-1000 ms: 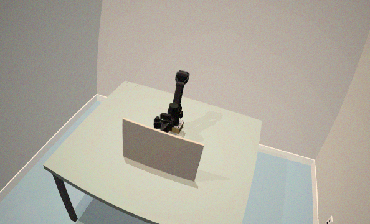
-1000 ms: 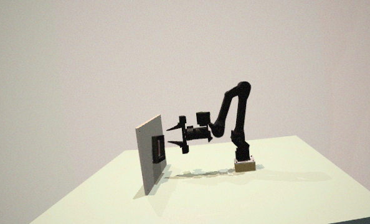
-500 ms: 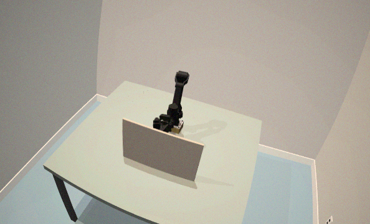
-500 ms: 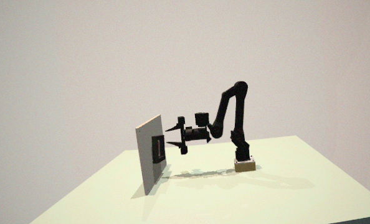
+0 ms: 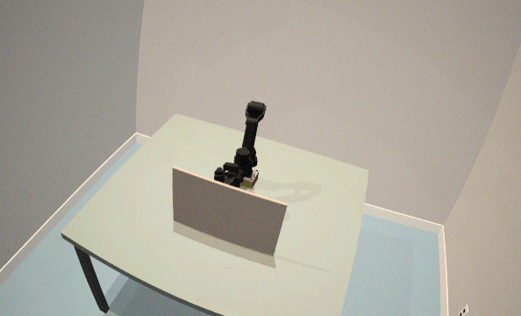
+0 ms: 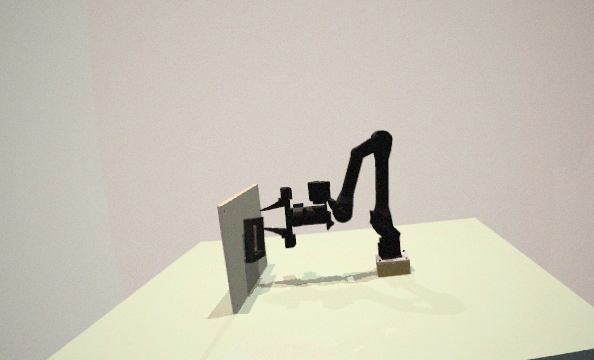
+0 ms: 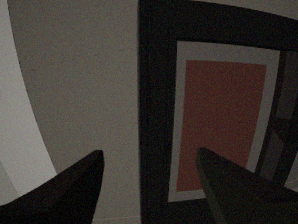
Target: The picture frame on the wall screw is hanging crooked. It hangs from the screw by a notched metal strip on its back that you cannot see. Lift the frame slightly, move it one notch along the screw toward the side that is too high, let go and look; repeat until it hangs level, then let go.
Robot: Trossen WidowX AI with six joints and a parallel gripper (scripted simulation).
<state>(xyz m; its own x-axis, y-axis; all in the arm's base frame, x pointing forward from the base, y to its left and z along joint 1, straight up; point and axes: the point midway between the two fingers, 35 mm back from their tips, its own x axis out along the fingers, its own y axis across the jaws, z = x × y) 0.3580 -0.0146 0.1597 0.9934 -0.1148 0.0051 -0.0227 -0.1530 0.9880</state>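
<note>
My gripper tip is 6 cm above the picture frame, 3 cm short of it and 1 cm to the right of it. From my gripper tip the other things lie so: beige wall panel (6 cm below, 4 cm ahead, 2 cm to the left).
</note>
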